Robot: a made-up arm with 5 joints.
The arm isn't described. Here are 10 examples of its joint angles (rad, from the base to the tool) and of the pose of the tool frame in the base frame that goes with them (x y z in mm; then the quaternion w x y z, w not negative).
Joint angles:
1: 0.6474 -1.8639 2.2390 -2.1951 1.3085
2: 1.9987 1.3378 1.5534 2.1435 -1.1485
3: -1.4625 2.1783 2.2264 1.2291 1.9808
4: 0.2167 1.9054 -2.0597 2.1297 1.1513
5: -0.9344 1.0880 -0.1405 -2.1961 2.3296
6: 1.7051 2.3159 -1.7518 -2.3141 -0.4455
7: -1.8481 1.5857 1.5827 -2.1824 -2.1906
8: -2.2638 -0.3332 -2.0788 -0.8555 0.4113
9: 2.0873 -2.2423 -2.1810 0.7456 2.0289
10: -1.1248 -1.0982 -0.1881 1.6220 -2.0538
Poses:
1: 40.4 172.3 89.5 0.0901 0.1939 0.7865 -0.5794
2: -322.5 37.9 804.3 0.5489 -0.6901 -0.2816 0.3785
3: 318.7 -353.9 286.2 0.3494 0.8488 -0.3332 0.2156
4: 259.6 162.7 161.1 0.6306 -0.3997 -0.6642 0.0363
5: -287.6 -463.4 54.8 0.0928 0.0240 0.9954 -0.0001
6: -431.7 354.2 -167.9 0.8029 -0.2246 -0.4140 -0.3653
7: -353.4 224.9 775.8 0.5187 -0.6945 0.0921 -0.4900
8: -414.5 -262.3 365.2 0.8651 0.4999 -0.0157 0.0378
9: -67.5 -6.9 498.8 0.5909 0.4781 -0.5897 0.2730
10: -506.7 163.7 170.7 0.0868 -0.8595 -0.4579 -0.2099
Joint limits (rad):
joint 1: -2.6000..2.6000
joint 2: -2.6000..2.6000
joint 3: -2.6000..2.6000
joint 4: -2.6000..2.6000
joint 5: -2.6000..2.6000
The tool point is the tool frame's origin. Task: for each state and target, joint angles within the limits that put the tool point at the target. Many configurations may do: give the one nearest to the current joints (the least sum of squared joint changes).
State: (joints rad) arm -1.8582 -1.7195 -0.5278 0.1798 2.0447
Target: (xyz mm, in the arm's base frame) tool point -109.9 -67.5 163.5
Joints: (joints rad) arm -1.7398 -2.0090 -0.6904 0.7856 1.7193
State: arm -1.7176 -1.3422 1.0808 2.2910 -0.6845
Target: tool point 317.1 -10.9 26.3
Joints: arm -1.7689 -0.7312 0.8350 2.1768 -0.3133
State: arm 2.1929 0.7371 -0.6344 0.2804 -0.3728
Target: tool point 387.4 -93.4 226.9
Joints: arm 2.0678 0.4218 -0.4788 0.2526 -0.6098
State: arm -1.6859 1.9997 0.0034 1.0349 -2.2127
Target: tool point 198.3 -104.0 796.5
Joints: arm -2.2133 1.8656 0.4623 0.9735 -2.6000
